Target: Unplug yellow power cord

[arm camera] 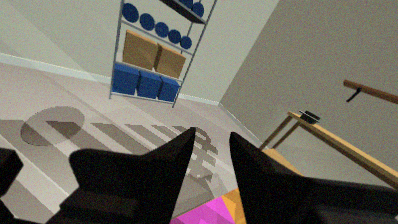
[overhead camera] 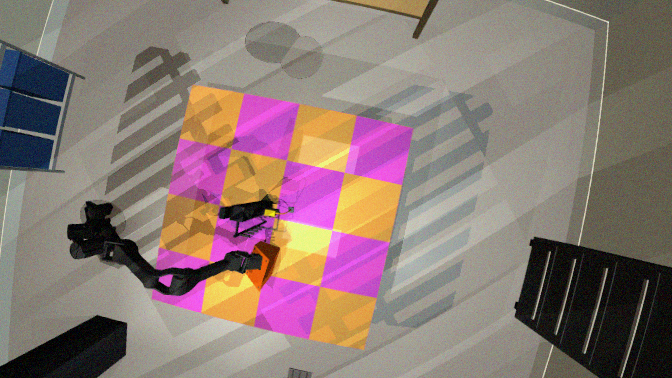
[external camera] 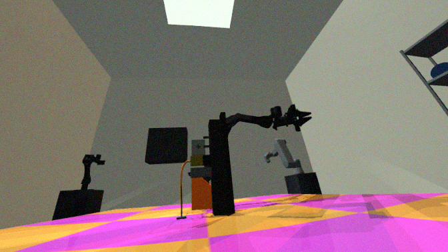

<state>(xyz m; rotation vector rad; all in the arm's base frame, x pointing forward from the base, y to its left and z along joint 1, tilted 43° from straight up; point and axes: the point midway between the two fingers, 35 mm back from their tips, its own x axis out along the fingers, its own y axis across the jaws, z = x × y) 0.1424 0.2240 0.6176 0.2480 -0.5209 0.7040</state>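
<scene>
The yellow plug is 5 cm ahead of my gripper tip, 63 cm to the right of it and 23 cm below it.
</scene>
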